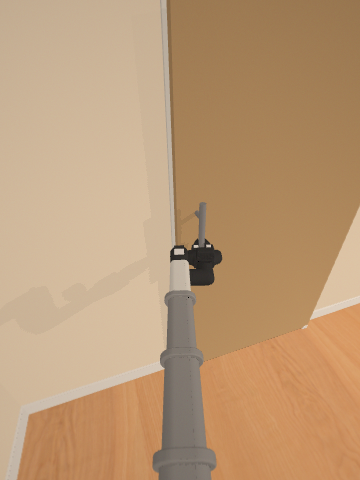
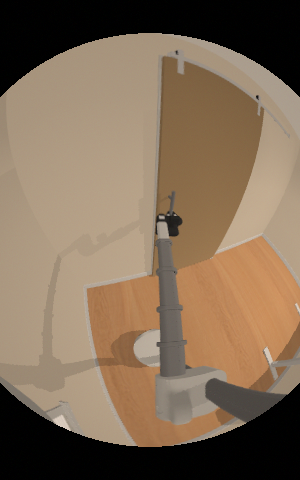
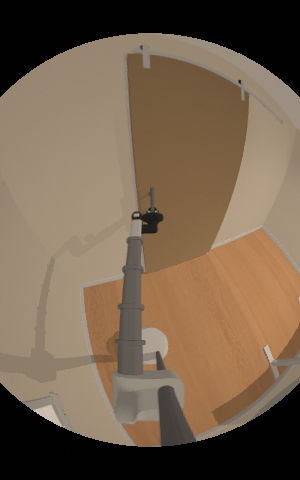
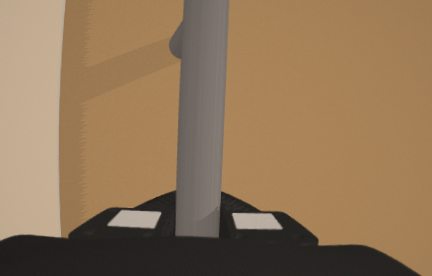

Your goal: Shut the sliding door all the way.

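The brown sliding door hangs against the beige wall. Its left edge runs along the white upright trim; I cannot tell whether any gap is left there. A grey upright bar handle stands off the door near that left edge, with a mount behind it. My gripper is shut on the lower part of the handle, one finger pad on each side. The bar's lower end is hidden behind the gripper.
The top rail runs on to the right past the door, which hangs from two white brackets. My extended arm reaches to the door. A white round disc lies low beside the arm. Wall stands on both sides.
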